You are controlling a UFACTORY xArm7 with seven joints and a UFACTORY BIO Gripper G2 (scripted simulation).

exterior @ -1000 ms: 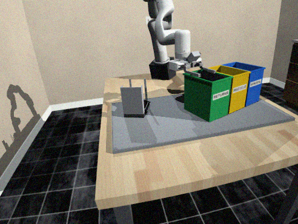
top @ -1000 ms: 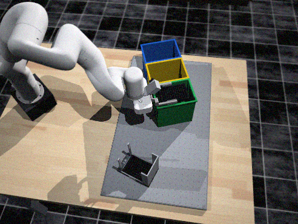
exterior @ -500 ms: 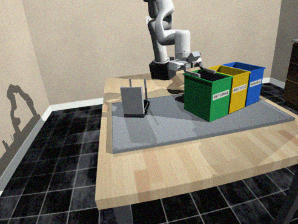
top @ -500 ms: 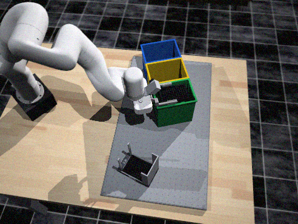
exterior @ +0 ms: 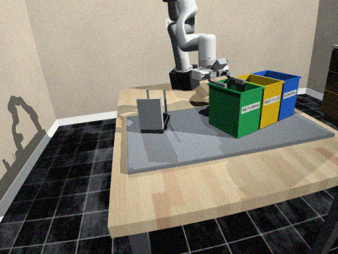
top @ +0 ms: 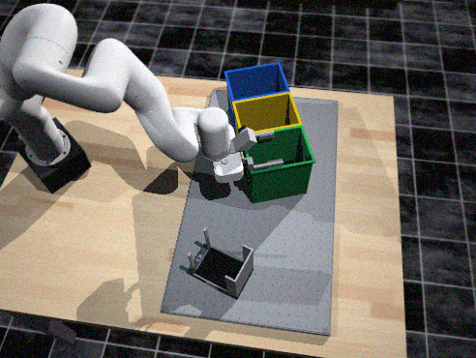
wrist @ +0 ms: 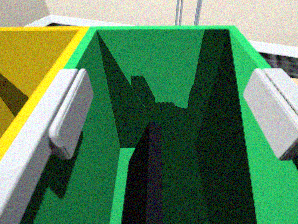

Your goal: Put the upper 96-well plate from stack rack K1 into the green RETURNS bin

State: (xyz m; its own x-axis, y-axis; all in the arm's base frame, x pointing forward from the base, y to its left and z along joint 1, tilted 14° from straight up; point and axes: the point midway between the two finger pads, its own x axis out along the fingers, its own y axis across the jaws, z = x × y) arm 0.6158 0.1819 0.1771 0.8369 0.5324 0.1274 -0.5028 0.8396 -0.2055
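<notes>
Right now the green returns bin is 9 cm below my hand, 2 cm ahead of it and 1 cm to the left of it. The rest, counted from my hand: yellow bin (12 cm to the left, 9 cm below, 5 cm behind); blue bin (23 cm to the left, 12 cm behind, 9 cm below).
</notes>
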